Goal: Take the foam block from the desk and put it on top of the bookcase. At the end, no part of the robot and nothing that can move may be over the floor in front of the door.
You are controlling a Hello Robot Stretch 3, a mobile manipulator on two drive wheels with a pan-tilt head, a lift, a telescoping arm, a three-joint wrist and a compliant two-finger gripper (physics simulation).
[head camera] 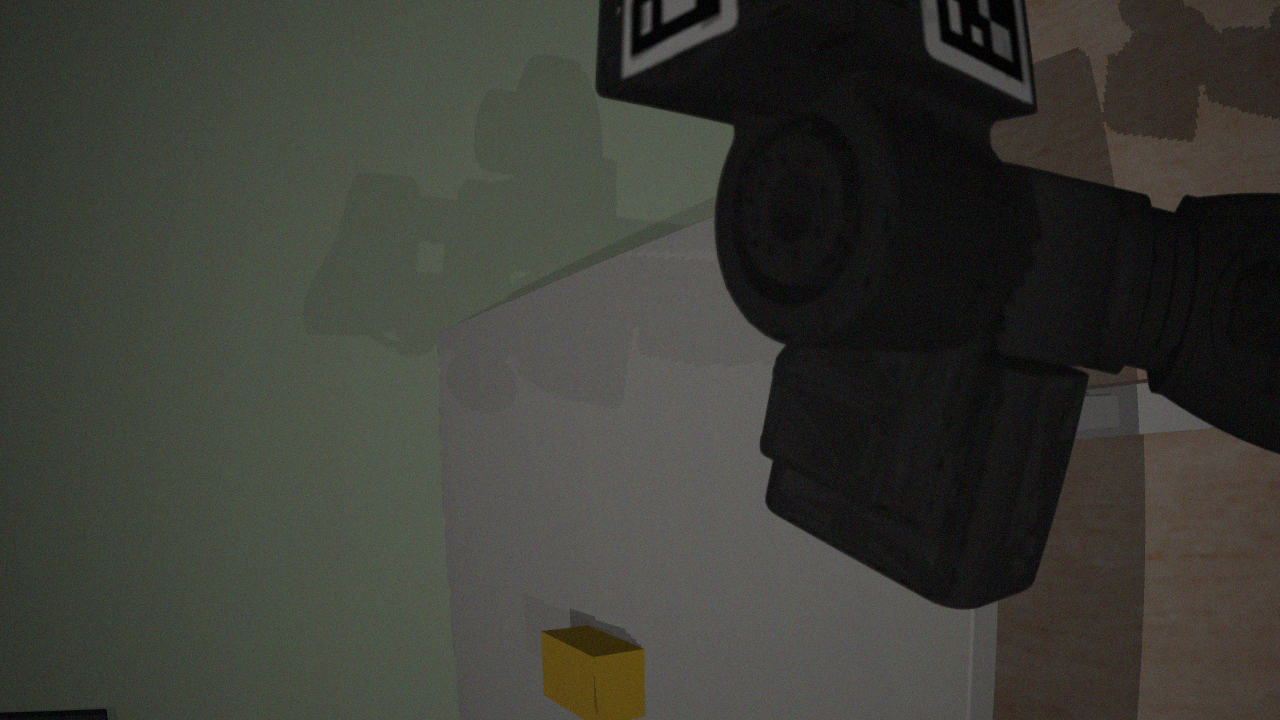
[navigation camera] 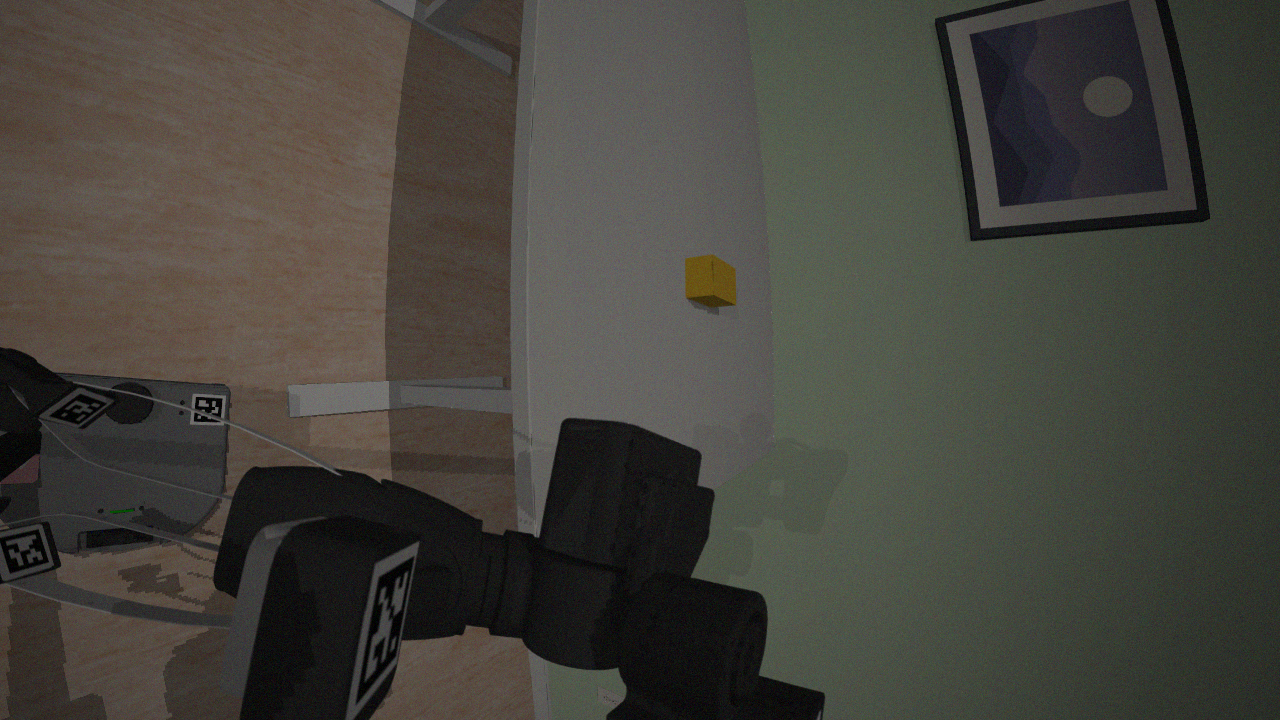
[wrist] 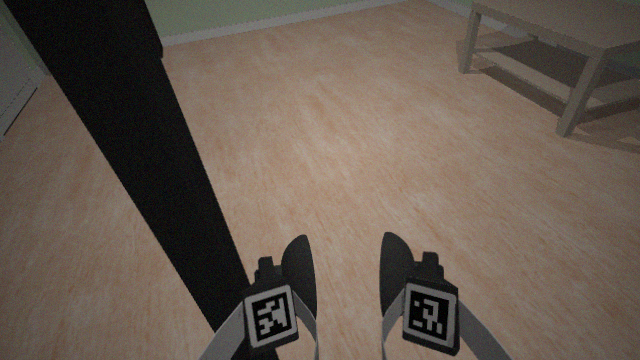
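Pixels of known places: robot's base, link origin: (navigation camera: 130, 401).
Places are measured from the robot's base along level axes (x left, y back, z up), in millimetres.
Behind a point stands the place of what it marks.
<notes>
The yellow foam block (head camera: 593, 673) @(z 995, x -577, y -236 mm) (navigation camera: 709, 281) @(z 989, x -576, y -242 mm) sits on the pale desk (head camera: 716, 537) @(z 950, x -494, y -116 mm) (navigation camera: 626, 179) @(z 950, x -415, y -336 mm), towards its wall side. My gripper (wrist: 346, 261) @(z 957, x 60, y -27 mm) is open, with bare floor showing between its fingertips. In the navigation view its tagged fingers show at the lower left, pointing back from the wrist over the base, well apart from the block. My dark wrist (head camera: 895, 241) @(z 1204, x -125, y 14 mm) (navigation camera: 572, 600) @(z 1147, x -127, y 9 mm) is at the desk's near end, to one side of the block. The bookcase does not show in these views, and I cannot identify the door for certain.
A green wall (head camera: 223, 492) @(z 1230, x -1083, y -169 mm) (navigation camera: 895, 376) @(z 1228, x -1086, y -144 mm) runs behind the desk, with a framed picture (navigation camera: 1065, 116) @(z 1626, x -1004, y -673 mm). A desk foot (navigation camera: 340, 398) stands near my base (navigation camera: 134, 456) @(z 159, x -15, y 92 mm). A low table (wrist: 550, 22) stands at upper right in the wrist view; a black bar (wrist: 125, 125) crosses the left.
</notes>
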